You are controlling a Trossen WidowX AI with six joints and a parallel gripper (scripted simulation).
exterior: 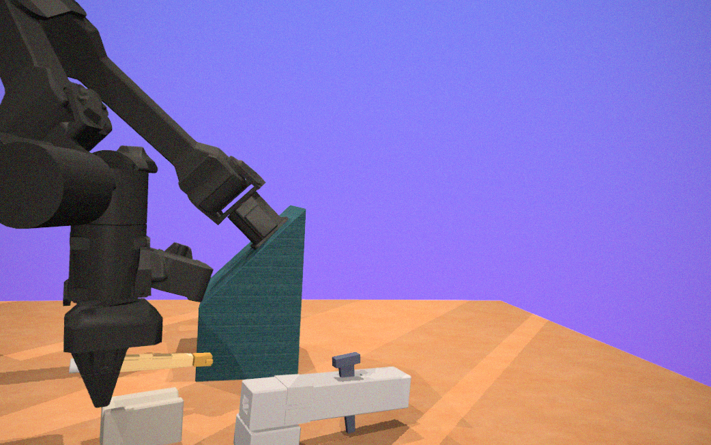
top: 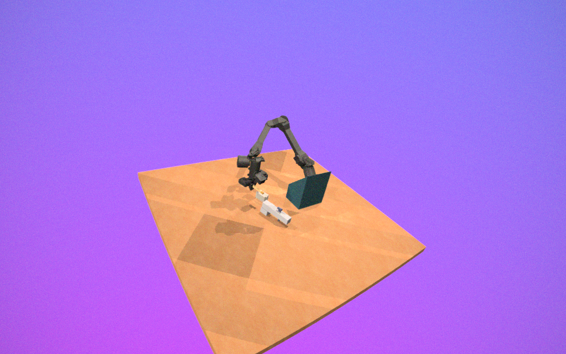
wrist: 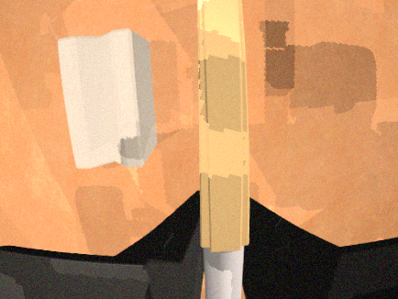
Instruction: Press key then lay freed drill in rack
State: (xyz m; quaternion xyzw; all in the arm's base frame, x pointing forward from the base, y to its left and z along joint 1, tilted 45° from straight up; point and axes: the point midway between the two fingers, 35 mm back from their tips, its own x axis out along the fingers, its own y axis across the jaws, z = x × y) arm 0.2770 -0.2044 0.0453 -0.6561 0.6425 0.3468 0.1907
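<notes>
My gripper tip is 60 mm past the grey rack, 50 mm above it and 30 mm to the right of it. From my gripper tip the other things lie so: drill 40 mm to the left, 30 mm above, 10 mm behind; housing 210 mm to the left, 30 mm below, 30 mm behind; dark blue t-shaped key 230 mm to the left, 30 mm behind, 10 mm below.
</notes>
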